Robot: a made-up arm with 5 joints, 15 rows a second.
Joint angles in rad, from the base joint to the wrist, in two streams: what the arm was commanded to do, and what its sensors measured. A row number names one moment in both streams.
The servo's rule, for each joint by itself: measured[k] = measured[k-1] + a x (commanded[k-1-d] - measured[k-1]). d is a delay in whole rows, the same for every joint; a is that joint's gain. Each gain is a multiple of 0.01, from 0.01 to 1. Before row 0 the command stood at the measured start. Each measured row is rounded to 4 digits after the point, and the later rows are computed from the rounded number. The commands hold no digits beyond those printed.
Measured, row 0:
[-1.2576, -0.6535, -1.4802, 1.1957, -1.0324]
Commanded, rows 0 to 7:
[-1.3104, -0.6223, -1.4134, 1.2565, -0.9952]
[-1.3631, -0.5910, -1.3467, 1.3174, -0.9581]
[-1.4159, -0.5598, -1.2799, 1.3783, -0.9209]
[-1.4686, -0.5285, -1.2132, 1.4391, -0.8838]
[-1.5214, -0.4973, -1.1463, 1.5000, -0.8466]
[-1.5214, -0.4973, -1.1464, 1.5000, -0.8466]
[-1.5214, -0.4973, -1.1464, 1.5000, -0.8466]
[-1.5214, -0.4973, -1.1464, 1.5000, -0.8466]
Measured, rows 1 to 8:
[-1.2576, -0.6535, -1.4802, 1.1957, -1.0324]
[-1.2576, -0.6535, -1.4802, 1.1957, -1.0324]
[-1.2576, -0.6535, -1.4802, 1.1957, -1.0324]
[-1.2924, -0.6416, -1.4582, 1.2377, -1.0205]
[-1.3391, -0.6224, -1.4214, 1.2927, -1.0005]
[-1.3898, -0.5986, -1.3747, 1.3518, -0.9750]
[-1.4418, -0.5720, -1.3214, 1.4120, -0.9458]
[-1.4943, -0.5436, -1.2636, 1.4727, -0.9141]
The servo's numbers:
d 3
a 0.66 0.38 0.33 0.69 0.32

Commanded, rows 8 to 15:
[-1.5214, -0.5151, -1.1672, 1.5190, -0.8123]
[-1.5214, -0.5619, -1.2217, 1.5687, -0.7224]
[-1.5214, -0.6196, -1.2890, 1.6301, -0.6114]
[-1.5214, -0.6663, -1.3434, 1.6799, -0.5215]
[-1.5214, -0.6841, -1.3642, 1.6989, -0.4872]
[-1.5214, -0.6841, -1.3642, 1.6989, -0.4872]
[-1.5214, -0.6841, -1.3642, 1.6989, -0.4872]
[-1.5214, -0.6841, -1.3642, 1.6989, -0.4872]
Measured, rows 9 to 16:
[-1.5122, -0.5260, -1.2249, 1.4915, -0.8925]
[-1.5183, -0.5151, -1.1990, 1.4974, -0.8778]
[-1.5203, -0.5083, -1.1816, 1.4992, -0.8678]
[-1.5210, -0.5109, -1.1768, 1.5129, -0.8500]
[-1.5213, -0.5303, -1.1916, 1.5514, -0.8092]
[-1.5214, -0.5642, -1.2237, 1.6057, -0.7459]
[-1.5214, -0.6030, -1.2632, 1.6569, -0.6741]
[-1.5214, -0.6338, -1.2965, 1.6859, -0.6143]

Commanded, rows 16 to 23:
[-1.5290, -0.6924, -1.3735, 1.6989, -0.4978]
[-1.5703, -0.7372, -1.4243, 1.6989, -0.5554]
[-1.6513, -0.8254, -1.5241, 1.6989, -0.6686]
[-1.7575, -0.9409, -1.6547, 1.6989, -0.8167]
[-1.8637, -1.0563, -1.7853, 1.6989, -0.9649]
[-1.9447, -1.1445, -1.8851, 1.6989, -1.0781]
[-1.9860, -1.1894, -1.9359, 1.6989, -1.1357]
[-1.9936, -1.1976, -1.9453, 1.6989, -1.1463]
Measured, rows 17 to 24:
[-1.5214, -0.6529, -1.3188, 1.6949, -0.5736]
[-1.5214, -0.6648, -1.3338, 1.6977, -0.5460]
[-1.5214, -0.6721, -1.3438, 1.6985, -0.5272]
[-1.5264, -0.6798, -1.3536, 1.6988, -0.5178]
[-1.5554, -0.7016, -1.3769, 1.6989, -0.5298]
[-1.6187, -0.7486, -1.4255, 1.6989, -0.5742]
[-1.7103, -0.8217, -1.5011, 1.6989, -0.6518]
[-1.8115, -0.9108, -1.5949, 1.6989, -0.7520]

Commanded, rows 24 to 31:
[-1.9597, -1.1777, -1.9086, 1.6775, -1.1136]
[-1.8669, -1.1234, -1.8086, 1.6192, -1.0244]
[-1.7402, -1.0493, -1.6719, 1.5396, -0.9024]
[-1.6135, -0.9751, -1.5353, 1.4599, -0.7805]
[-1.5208, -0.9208, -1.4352, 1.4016, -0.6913]
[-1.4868, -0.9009, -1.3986, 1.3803, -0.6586]
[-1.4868, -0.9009, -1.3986, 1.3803, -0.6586]
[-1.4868, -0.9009, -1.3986, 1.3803, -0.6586]
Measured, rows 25 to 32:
[-1.8994, -0.9996, -1.6907, 1.6989, -0.8564]
[-1.9566, -1.0717, -1.7716, 1.6989, -0.9458]
[-1.9810, -1.1195, -1.8289, 1.6989, -1.0100]
[-1.9669, -1.1416, -1.8552, 1.6841, -1.0432]
[-1.9009, -1.1347, -1.8398, 1.6393, -1.0372]
[-1.7948, -1.1022, -1.7844, 1.5705, -0.9941]
[-1.6751, -1.0539, -1.7022, 1.4942, -0.9257]
[-1.5733, -1.0033, -1.6141, 1.4303, -0.8507]

